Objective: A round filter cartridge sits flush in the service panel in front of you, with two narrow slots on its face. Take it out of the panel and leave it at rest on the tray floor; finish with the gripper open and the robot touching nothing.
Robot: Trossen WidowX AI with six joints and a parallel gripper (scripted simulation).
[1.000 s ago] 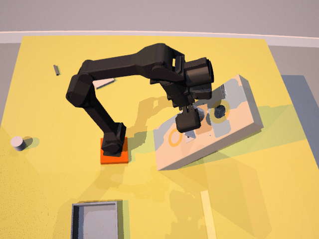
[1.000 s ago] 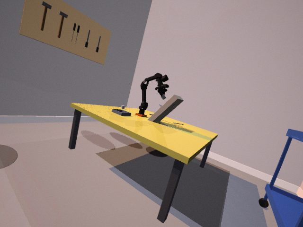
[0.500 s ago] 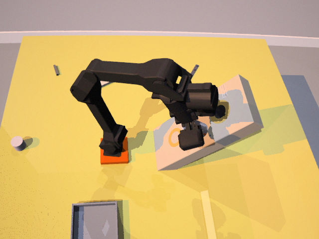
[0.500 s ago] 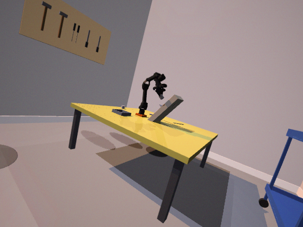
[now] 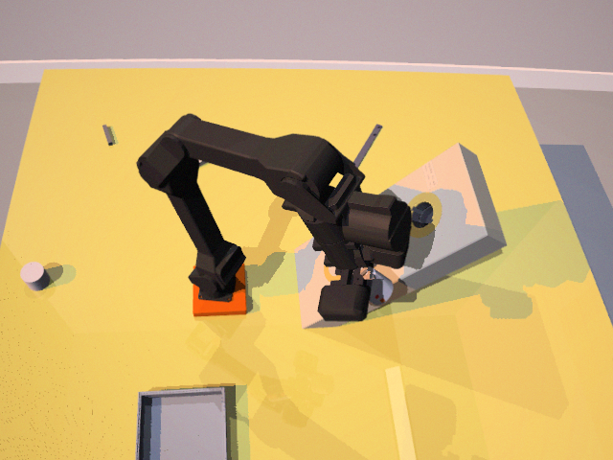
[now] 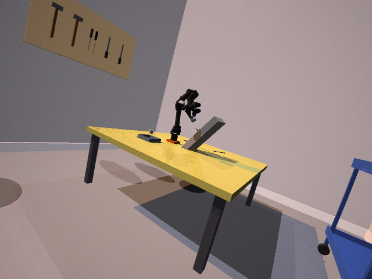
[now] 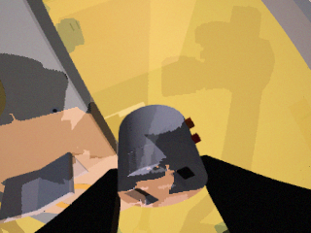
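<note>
Now: gripper tip 270 mm past the grey tray, 270 mm above it and 200 mm to the left of it. Also, from my gripper tip: grey flap (130 mm to the left, 120 mm below, 10 mm ahead); round filter cartridge (right at my gripper tip); service panel (140 mm to the left, 100 mm below, 60 mm ahead).
</note>
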